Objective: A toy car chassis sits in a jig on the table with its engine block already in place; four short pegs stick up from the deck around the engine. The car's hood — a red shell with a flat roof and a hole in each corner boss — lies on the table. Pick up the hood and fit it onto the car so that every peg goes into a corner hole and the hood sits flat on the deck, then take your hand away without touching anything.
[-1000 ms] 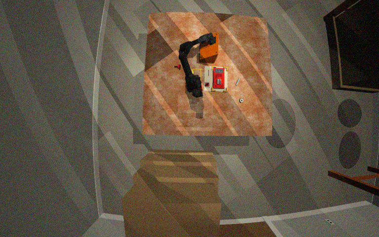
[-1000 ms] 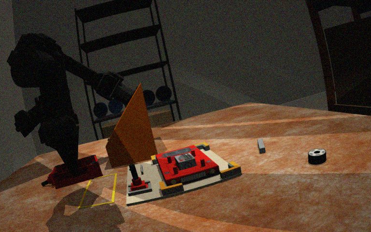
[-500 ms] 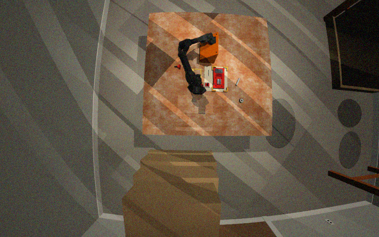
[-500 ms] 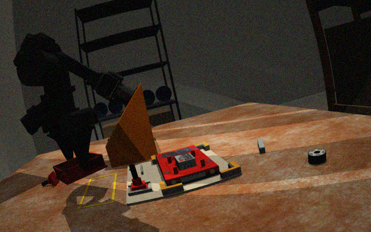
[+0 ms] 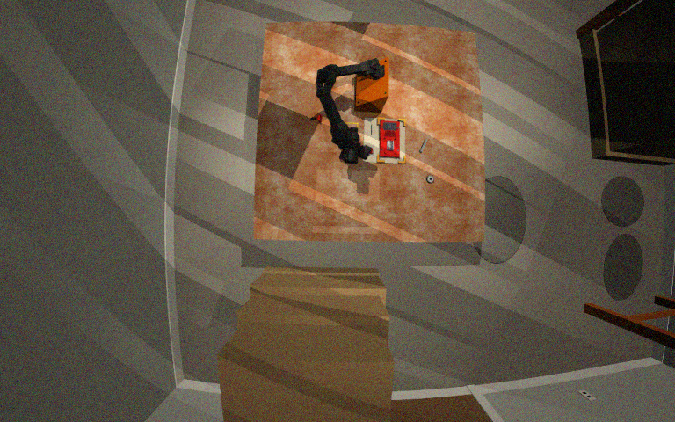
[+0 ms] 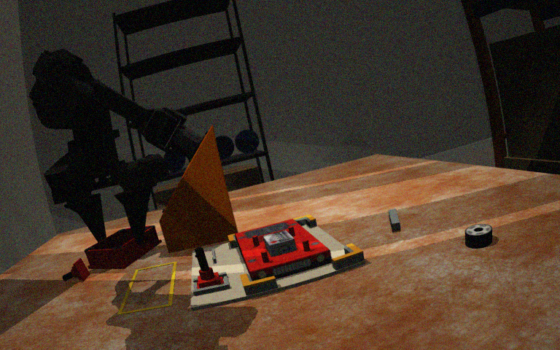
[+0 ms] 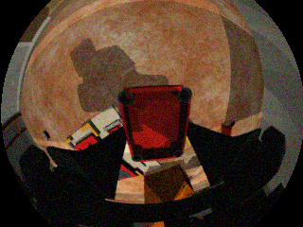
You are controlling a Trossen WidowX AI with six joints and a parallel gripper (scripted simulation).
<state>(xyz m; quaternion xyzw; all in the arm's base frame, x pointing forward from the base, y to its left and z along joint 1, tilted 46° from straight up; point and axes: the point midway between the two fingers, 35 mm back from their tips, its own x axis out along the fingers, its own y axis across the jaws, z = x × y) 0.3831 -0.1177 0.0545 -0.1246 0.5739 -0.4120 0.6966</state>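
My gripper tip is 10 cm to the right of the black post, 6 cm above it and 2 cm past it. From my gripper tip the other things lie so: grey bar 40 cm to the left, 9 cm below, 7 cm behind; grey engine block 22 cm to the left, 7 cm below, 5 cm behind; red hood 1 cm below.
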